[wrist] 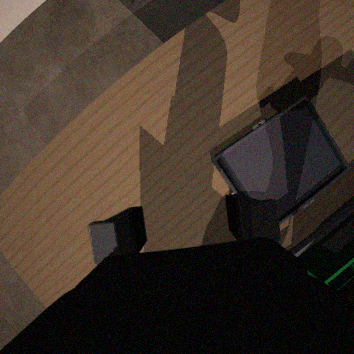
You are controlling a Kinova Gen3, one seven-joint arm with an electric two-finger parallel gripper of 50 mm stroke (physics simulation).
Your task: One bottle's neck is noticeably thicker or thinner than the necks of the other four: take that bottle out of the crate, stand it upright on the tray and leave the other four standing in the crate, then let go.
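Places are measured from the arm's base along level axes (x back, y right, z up), in metres.
Pixels of known places: gripper, fingertip midpoint: [185, 218].
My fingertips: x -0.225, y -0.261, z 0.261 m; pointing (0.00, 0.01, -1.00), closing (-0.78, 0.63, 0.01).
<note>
Ahead of a thing's pixels: the offset from my fingertips to its top centre. "spot": to the spot under its first point. Level surfaces: height alone.
My gripper [185, 218] is open and empty, its two dark fingers wide apart above the wooden table. The tray {spot: dz -0.421, dx -0.128, dy +0.057 m} [246, 162], a grey-blue rectangle with a thin dark rim, lies right of the fingers, and the right finger overlaps its near left corner in the view. Shadows fall across the tray, and no bottle shows standing on it. At the lower right edge is a dark shape with thin green lines {spot: dz -0.373, dx -0.103, dy +0.379 m} [340, 272]; I cannot tell if it is part of the crate. Bottles and their necks cannot be made out.
The wooden table {dz -0.426 m} [95, 150] has a curved edge at the upper left, with grey floor [65, 65] beyond it. Long shadows cross the wood. A small pale item [258, 125] shows at the tray's upper left edge. The black gripper body hides the lower part of the view.
</note>
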